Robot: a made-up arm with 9 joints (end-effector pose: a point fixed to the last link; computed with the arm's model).
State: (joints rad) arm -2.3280 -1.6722 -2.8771 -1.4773 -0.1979 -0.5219 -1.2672 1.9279 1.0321
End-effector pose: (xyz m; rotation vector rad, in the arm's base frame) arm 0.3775 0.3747 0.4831 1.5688 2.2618 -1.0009
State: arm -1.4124 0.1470 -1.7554 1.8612 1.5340 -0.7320 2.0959 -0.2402 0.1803
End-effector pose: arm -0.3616 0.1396 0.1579 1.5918 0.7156 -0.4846
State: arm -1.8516 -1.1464 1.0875 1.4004 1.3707 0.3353 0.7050 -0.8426 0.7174
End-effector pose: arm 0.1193 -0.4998 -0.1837 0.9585 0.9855 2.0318
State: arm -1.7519 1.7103 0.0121 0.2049 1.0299 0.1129 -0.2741 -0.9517 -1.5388
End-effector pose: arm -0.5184 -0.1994 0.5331 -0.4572 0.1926 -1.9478
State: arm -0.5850 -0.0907 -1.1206 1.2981 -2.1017 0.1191 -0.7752 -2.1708 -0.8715
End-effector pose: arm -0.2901 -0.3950 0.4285 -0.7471 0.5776 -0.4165
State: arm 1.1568 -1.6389 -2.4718 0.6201 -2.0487 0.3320 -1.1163 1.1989 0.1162
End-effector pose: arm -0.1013 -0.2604 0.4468 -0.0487 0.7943 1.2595
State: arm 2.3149 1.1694 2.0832 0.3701 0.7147 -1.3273 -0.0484 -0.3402 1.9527
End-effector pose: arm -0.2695 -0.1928 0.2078 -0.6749 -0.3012 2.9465
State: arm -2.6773 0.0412 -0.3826 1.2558 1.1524 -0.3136 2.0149 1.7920 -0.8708
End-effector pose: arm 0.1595 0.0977 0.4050 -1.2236 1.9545 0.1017
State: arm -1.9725 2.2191 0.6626 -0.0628 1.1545 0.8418 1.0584 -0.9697 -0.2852
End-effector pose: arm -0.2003 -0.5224 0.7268 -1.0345 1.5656 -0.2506
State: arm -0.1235 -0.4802 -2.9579 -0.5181 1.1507 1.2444 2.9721 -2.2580 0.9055
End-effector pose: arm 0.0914 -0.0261 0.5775 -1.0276 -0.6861 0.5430
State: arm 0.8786 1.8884 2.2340 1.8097 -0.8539 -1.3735 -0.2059 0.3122 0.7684
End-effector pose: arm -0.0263 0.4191 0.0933 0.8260 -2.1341 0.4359
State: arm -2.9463 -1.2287 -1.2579 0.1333 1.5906 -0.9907 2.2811 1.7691 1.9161
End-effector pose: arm 0.1794 0.0622 0.2075 -0.6861 -0.4617 -0.4044
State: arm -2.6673 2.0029 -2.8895 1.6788 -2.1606 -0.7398 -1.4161 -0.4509 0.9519
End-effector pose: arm -0.1907 0.1473 0.0811 2.5665 -0.9903 1.1191
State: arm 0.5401 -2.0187 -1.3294 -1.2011 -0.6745 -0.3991 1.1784 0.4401 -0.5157
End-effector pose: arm 0.2373 0.1298 -0.1570 1.4206 -2.1697 -0.4610
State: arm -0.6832 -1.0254 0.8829 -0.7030 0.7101 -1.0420 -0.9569 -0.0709 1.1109
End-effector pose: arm -0.0238 0.2142 0.1144 -1.0496 -0.3540 0.8718
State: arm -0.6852 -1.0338 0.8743 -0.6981 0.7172 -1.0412 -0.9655 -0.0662 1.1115
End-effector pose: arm -0.0231 0.2101 0.1130 -1.0612 -0.3466 0.8928
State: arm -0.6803 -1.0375 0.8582 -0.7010 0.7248 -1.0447 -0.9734 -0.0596 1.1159
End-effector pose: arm -0.0247 0.2067 0.1147 -1.0611 -0.3339 0.9331
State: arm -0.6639 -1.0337 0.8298 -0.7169 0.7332 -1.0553 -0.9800 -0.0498 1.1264
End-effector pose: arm -0.0298 0.2047 0.1213 -1.0414 -0.3130 1.0047
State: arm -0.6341 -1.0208 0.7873 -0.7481 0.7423 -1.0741 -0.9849 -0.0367 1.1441
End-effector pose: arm -0.0387 0.2040 0.1335 -0.9980 -0.2818 1.1115
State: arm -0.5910 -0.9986 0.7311 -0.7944 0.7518 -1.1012 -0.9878 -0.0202 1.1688
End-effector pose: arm -0.0508 0.2044 0.1512 -0.9298 -0.2398 1.2511
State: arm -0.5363 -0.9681 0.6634 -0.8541 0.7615 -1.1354 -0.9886 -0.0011 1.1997
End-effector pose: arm -0.0651 0.2053 0.1735 -0.8387 -0.1861 1.4164
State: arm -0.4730 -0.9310 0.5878 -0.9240 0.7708 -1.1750 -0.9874 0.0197 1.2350
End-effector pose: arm -0.0804 0.2061 0.1989 -0.7289 -0.1208 1.5960
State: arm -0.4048 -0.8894 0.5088 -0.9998 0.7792 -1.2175 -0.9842 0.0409 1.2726
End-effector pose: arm -0.0956 0.2067 0.2256 -0.6067 -0.0450 1.7768
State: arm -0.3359 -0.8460 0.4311 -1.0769 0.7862 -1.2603 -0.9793 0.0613 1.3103
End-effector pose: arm -0.1100 0.2069 0.2519 -0.4804 0.0387 1.9464
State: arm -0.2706 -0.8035 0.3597 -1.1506 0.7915 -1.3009 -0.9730 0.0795 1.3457
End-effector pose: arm -0.1231 0.2069 0.2762 -0.3590 0.1252 2.0938
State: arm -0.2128 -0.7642 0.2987 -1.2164 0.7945 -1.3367 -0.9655 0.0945 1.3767
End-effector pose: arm -0.1343 0.2067 0.2974 -0.2510 0.2078 2.2115
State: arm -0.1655 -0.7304 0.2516 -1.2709 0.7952 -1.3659 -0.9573 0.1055 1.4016
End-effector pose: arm -0.1434 0.2068 0.3146 -0.1633 0.2785 2.2965
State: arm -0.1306 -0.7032 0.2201 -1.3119 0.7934 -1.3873 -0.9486 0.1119 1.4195
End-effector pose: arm -0.1500 0.2072 0.3276 -0.0999 0.3309 2.3493
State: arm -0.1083 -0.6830 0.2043 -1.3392 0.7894 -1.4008 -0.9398 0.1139 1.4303
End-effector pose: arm -0.1542 0.2082 0.3366 -0.0606 0.3616 2.3734
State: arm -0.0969 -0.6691 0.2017 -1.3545 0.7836 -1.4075 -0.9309 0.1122 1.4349
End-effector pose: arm -0.1563 0.2098 0.3422 -0.0420 0.3723 2.3746
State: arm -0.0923 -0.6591 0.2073 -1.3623 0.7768 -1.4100 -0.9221 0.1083 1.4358
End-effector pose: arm -0.1571 0.2118 0.3458 -0.0356 0.3704 2.3622
